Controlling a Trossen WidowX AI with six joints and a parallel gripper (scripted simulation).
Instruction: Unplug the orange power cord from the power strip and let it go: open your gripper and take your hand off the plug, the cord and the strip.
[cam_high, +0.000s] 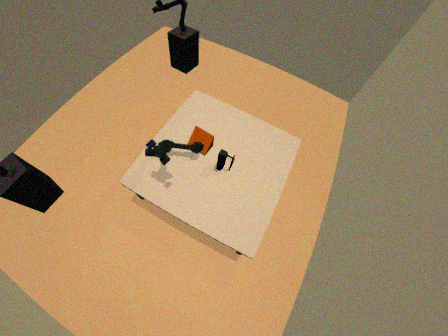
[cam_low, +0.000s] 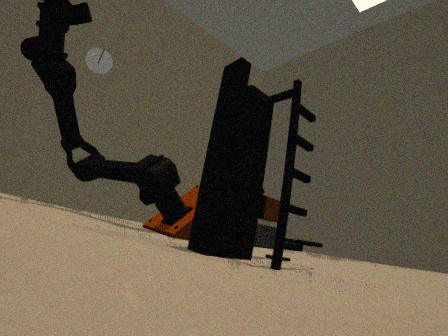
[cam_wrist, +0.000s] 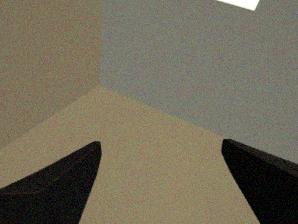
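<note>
Now: gripper tip 460 mm to the right of the orange plug, 440 mm above it and 270 mm short of it. The rest, counted from my gripper tip: tall black slab (390 mm below, 360 mm to the left, 280 mm ahead).
</note>
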